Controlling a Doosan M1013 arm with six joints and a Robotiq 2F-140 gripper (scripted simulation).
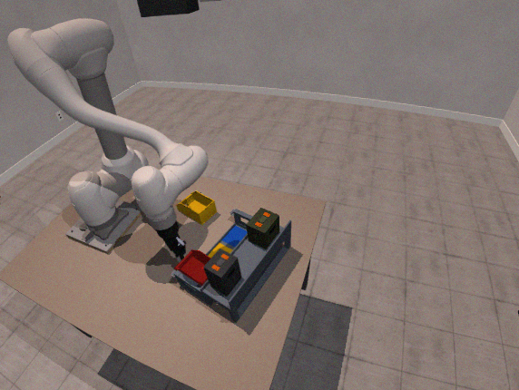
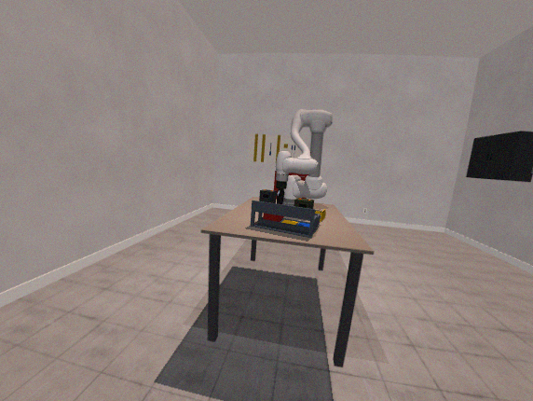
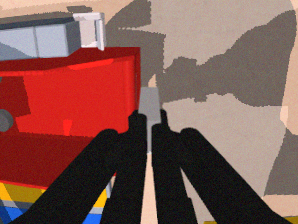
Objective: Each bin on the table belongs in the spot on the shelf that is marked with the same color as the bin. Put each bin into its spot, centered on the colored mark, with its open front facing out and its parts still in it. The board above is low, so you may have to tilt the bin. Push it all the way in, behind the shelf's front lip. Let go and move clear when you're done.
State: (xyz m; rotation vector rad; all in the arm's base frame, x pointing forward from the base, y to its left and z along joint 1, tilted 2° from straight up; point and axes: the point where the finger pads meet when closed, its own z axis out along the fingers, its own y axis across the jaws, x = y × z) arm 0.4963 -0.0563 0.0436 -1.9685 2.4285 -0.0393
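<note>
Right now the red bin is 9 cm ahead of my hand and 2 cm to the right of it. Round my hand: yellow bin (10 cm behind, 28 cm to the left, 2 cm below); grey shelf (27 cm ahead, 6 cm to the left, 5 cm above).
</note>
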